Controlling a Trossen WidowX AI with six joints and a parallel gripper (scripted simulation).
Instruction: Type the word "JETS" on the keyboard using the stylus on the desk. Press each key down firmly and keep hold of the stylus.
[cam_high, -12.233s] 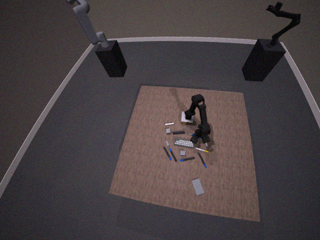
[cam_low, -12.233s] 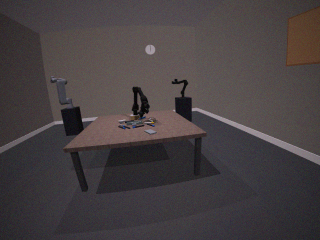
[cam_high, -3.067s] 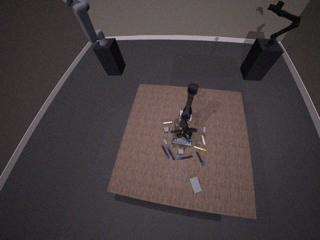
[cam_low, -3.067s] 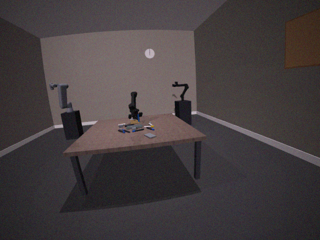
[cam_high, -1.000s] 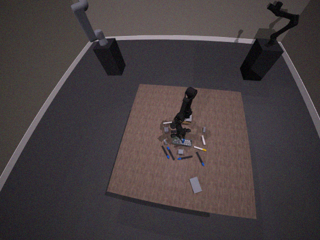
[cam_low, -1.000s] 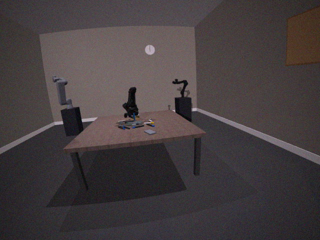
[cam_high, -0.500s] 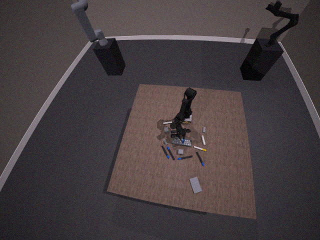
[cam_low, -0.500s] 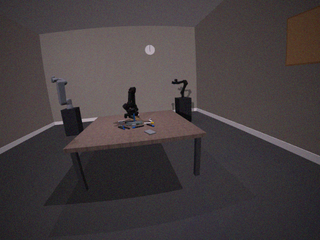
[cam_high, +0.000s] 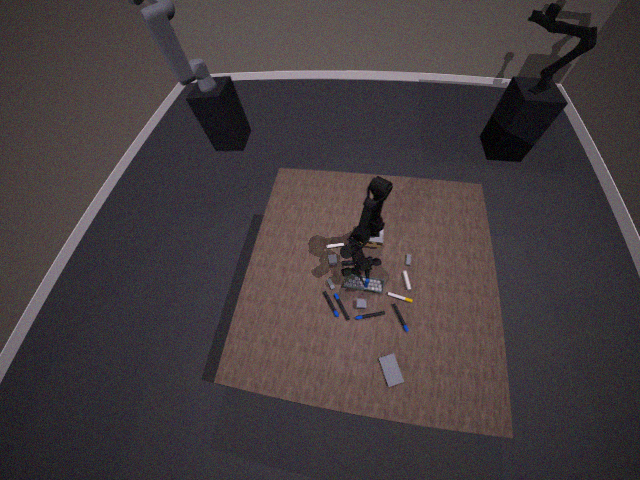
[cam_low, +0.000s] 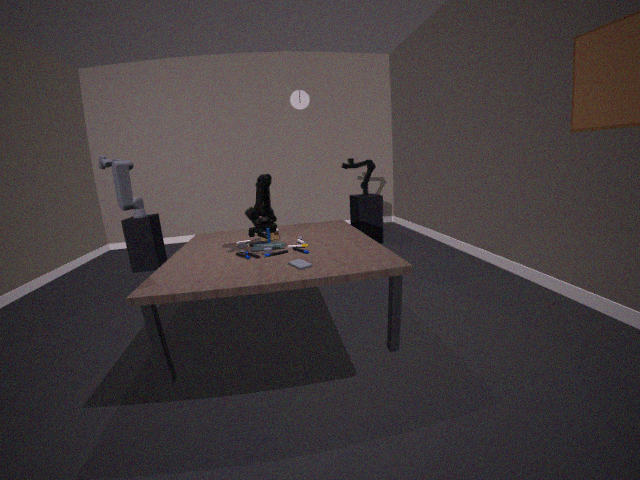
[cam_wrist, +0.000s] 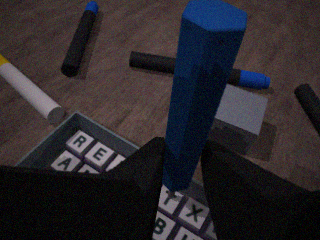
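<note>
My gripper tip is 80 mm short of the grey block, 20 mm to the left of it and 60 mm above it. The rest, counted from my gripper tip: yellow marker: 40 mm ahead, 180 mm to the left, 60 mm below; black bar: 130 mm behind, 70 mm to the right, 60 mm below; blue stylus: 20 mm below.
</note>
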